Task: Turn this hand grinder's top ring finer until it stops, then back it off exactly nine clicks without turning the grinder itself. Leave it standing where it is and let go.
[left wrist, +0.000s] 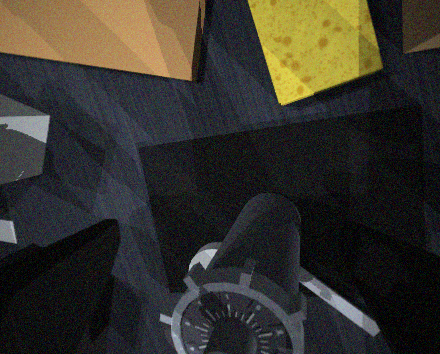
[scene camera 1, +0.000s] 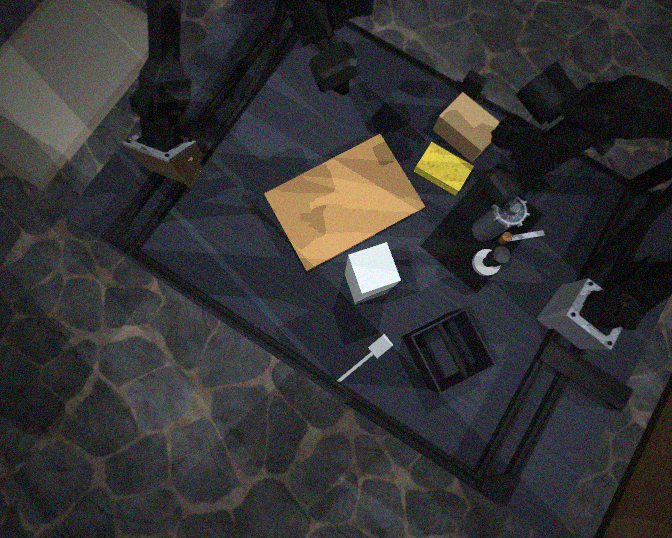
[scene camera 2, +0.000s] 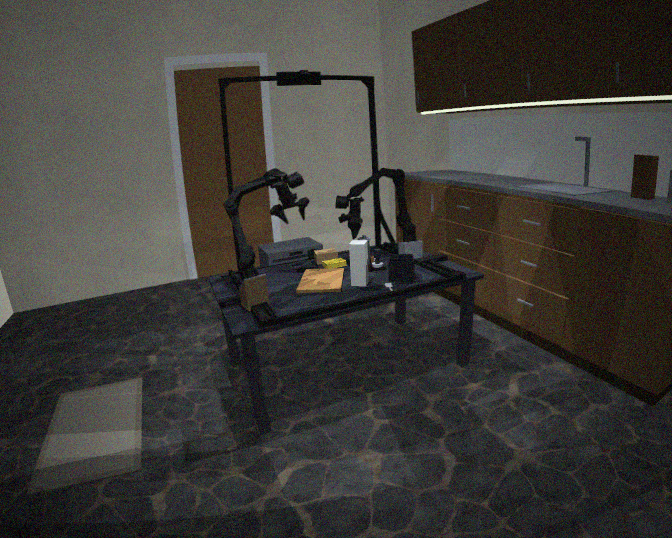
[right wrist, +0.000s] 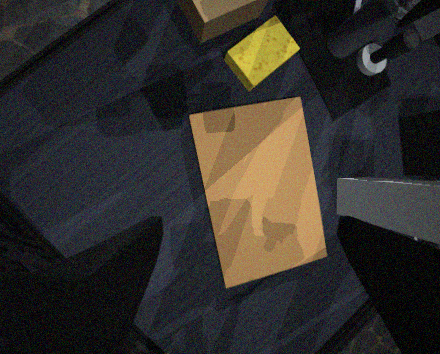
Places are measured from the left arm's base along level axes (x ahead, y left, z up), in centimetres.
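Pixels of known places: left gripper, fingertip midpoint: (left wrist: 230, 230) (scene camera 2: 354, 238) (right wrist: 380, 0); right gripper, fingertip midpoint: (scene camera 2: 296, 221) (right wrist: 250, 225); left arm's base, origin of the base link: (scene camera 1: 599, 312) (scene camera 2: 410, 241); right arm's base, origin of the base link: (scene camera 1: 160, 141) (scene camera 2: 251, 281).
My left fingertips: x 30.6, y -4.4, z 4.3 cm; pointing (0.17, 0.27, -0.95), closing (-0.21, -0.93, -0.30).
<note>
For each thing: its top centre in the pictures, then the offset to it from my left fingertips.
- hand grinder, middle of its top: (scene camera 1: 515, 207) dx -5.2, dy +0.9, dz +1.4 cm
- black mat, middle of its top: (left wrist: 270, 217) (right wrist: 337, 45) (scene camera 1: 482, 229) (scene camera 2: 364, 264) dx -4.9, dy +0.9, dz -14.6 cm
- orange board, middle of its top: (right wrist: 264, 191) (scene camera 1: 344, 200) (scene camera 2: 321, 278) dx +22.8, dy +15.9, dz -13.4 cm
- yellow sponge, middle of its top: (left wrist: 306, 7) (right wrist: 265, 49) (scene camera 1: 445, 166) (scene camera 2: 334, 260) dx +10.5, dy -4.3, dz -11.8 cm
- cardboard box, middle of its top: (scene camera 1: 471, 120) (scene camera 2: 325, 251) dx +12.3, dy -14.8, dz -8.8 cm
- white box, middle of its top: (scene camera 1: 374, 267) (scene camera 2: 358, 242) dx +7.3, dy +27.3, dz +5.2 cm
- black tray, middle of its top: (scene camera 1: 453, 350) (scene camera 2: 400, 257) dx -13.7, dy +27.9, dz -4.8 cm
- small white scraper, middle of its top: (scene camera 1: 363, 360) dx -2.8, dy +40.1, dz -14.6 cm
The hand grinder (scene camera 1: 494, 221) (left wrist: 263, 232) stands upright on a black mat (scene camera 1: 448, 242) (left wrist: 211, 175) at the right of the table. Its top ring (scene camera 1: 513, 212) (left wrist: 240, 312) has tick marks and small lugs. A pale crank arm (scene camera 1: 527, 235) (left wrist: 341, 309) sticks out beside it. My left gripper (scene camera 2: 352, 218) is open and empty. It hangs above the grinder, apart from it. My right gripper (scene camera 1: 332, 68) (scene camera 2: 290, 207) is open and empty, high over the far side of the table. The grinder's body also shows in the right wrist view (right wrist: 355, 31).
An orange board (scene camera 1: 345, 200) (right wrist: 257, 189) lies mid-table. A yellow sponge (scene camera 1: 444, 168) (left wrist: 317, 46) and a cardboard box (scene camera 1: 466, 125) lie behind the mat. A white box (scene camera 1: 372, 271) (scene camera 2: 358, 262), a black tray (scene camera 1: 419, 360) and a small white scraper (scene camera 1: 366, 358) are in front.
</note>
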